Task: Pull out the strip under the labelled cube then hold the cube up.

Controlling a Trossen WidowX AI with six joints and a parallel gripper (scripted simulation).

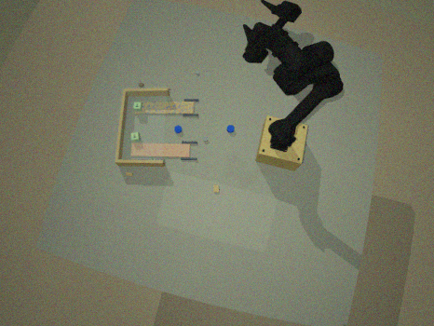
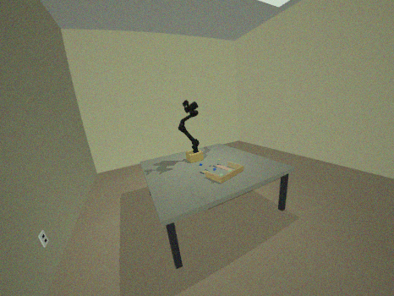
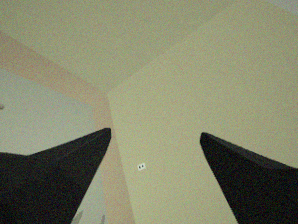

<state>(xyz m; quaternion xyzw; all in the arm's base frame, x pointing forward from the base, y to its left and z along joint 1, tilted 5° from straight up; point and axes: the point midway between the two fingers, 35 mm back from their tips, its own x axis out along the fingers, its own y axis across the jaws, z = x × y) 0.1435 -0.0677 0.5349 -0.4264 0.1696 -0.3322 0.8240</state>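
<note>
The grey peg is 90 mm ahead of my gripper tip, 160 mm to the left of it and 620 mm below it.
</note>
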